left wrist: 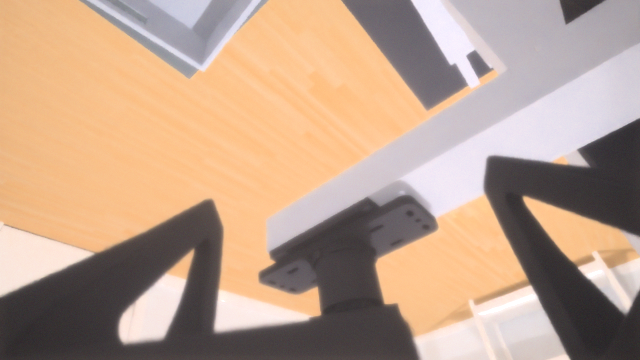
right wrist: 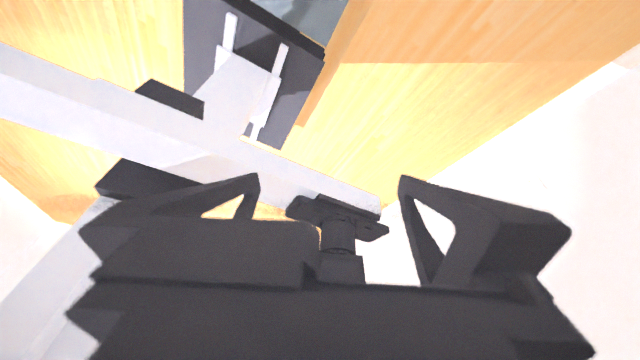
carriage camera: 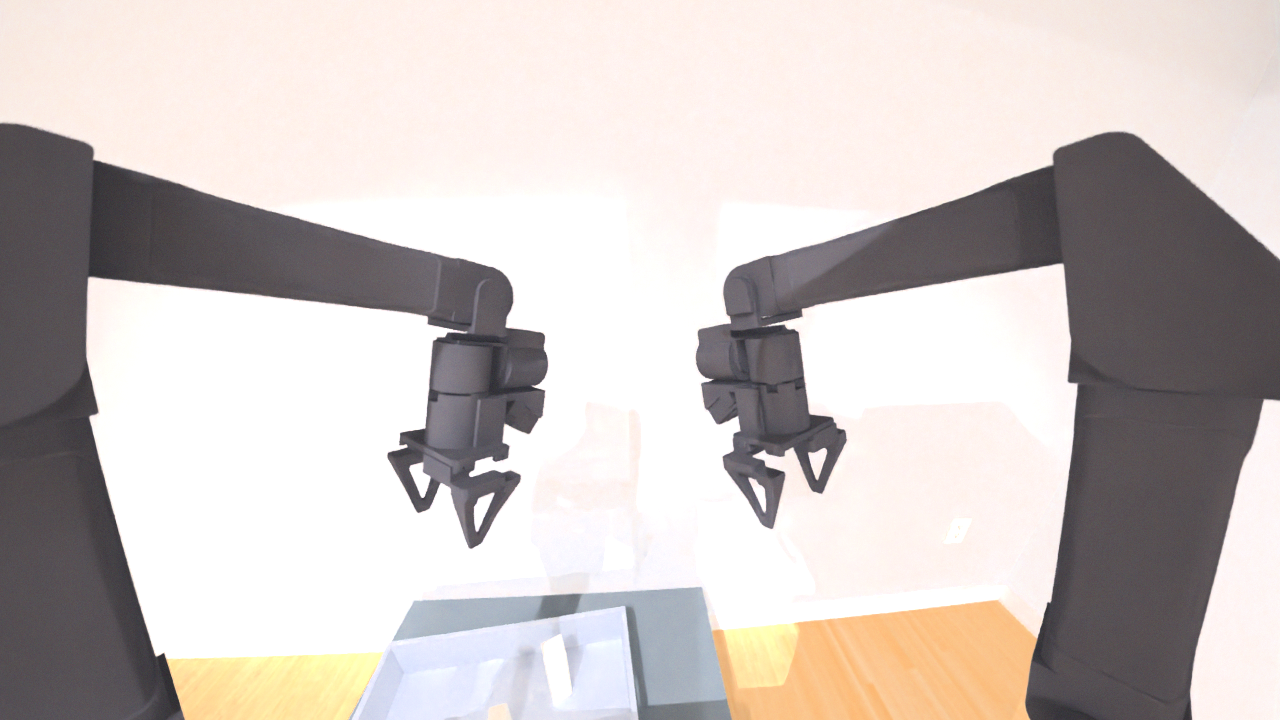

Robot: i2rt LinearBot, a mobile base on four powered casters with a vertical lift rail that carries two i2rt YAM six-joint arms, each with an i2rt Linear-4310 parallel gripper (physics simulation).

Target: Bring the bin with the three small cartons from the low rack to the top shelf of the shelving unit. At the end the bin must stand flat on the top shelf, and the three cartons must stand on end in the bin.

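Frame: origin at the left arm's base, x ahead, y left, z up, level; millimetres.
Where they show: left gripper, fingertip midpoint: (left wrist: 350, 193) (carriage camera: 447, 527); right gripper, fingertip midpoint: (right wrist: 327, 181) (carriage camera: 793, 508); left arm's base, origin of the base link: (left wrist: 342, 248); right arm's base, origin of the base link: (right wrist: 338, 219).
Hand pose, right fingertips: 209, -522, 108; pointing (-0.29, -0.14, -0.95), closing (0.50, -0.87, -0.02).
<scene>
Each offset is from my right fingertips to the top centre of the thing, as dx, dy, dz. "pt": to the spot under its first point.
The pale grey-blue bin @[pt +269, +532, -667] (carriage camera: 501, 635) (left wrist: 201, 57) is on the teal low rack (carriage camera: 671, 626) (left wrist: 191, 74) (right wrist: 320, 20), cut off by the bottom edge of the carriage view and the top edge of the left wrist view. One pale carton @[pt +173, +369, -637] (carriage camera: 556, 669) looks upright in it; the top of another carton @[pt +102, +481, -642] (carriage camera: 498, 712) shows at the picture's bottom edge. The third carton does not show. My left gripper (carriage camera: 449, 526) (left wrist: 350, 193) is open and empty, pointing down, above and behind the bin in the picture. My right gripper (carriage camera: 794, 508) (right wrist: 327, 181) is open and empty, up to the right of the rack.
The robot's dark base (left wrist: 395, 55) (right wrist: 300, 92) and pale crossbeam (left wrist: 430, 145) (right wrist: 280, 167) show in the wrist views. The base's edge lies close to the rack in the right wrist view. A pale framed structure (left wrist: 482, 325) stands at the lower right. A wall rises behind the rack.
</scene>
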